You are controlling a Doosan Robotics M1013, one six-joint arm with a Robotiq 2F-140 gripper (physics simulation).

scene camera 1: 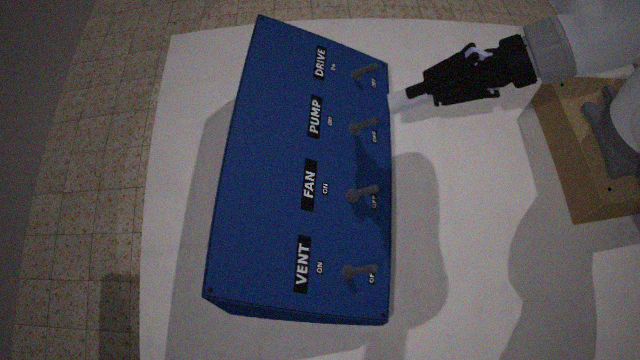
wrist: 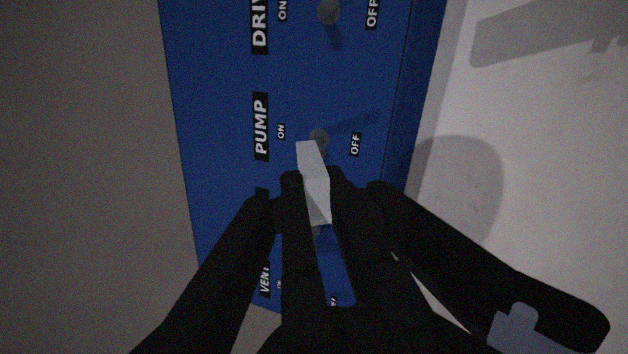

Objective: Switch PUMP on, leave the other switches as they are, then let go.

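Seen in the pictures: gripper, between the fingertips: (scene camera 1: 390,104) (wrist: 306,158); arm's base, origin of its link: (scene camera 1: 624,140).
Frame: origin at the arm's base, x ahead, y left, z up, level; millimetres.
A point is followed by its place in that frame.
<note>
The blue switch box (scene camera 1: 260,200) {y 133, x 733, z 46 mm} (wrist: 215,100) {y -54, x 709, z 42 mm} stands on the table. The PUMP lever (scene camera 1: 365,125) {y -11, x 575, z 7 mm} (wrist: 319,137) {y -22, x 582, z -6 mm} leans toward its OFF label in the scene view, as do the DRIVE lever (scene camera 1: 364,72) {y -131, x 566, z 2 mm} (wrist: 328,11) {y -130, x 548, z 19 mm}, the FAN lever (scene camera 1: 363,193) {y 107, x 588, z 7 mm} and the VENT lever (scene camera 1: 360,271) {y 226, x 598, z 8 mm}. My gripper (scene camera 1: 399,101) {y -22, x 540, z 51 mm} (wrist: 306,158) {y -22, x 540, z 51 mm} is shut and empty. In the scene view its pale fingertips show at the box's OFF-side edge, between the DRIVE and PUMP rows, apart from the PUMP lever. In the wrist view they hide part of that lever.
A white table (scene camera 1: 420,135) {y -64, x 448, z -108 mm} (wrist: 540,110) {y -58, x 418, z -108 mm} bears the box. A wooden box (scene camera 1: 565,175) {y 40, x 133, z -83 mm} stands at the right, beneath part of the arm. Tiled floor (scene camera 1: 85,200) shows beyond the table. Shadows lie across the box and table.
</note>
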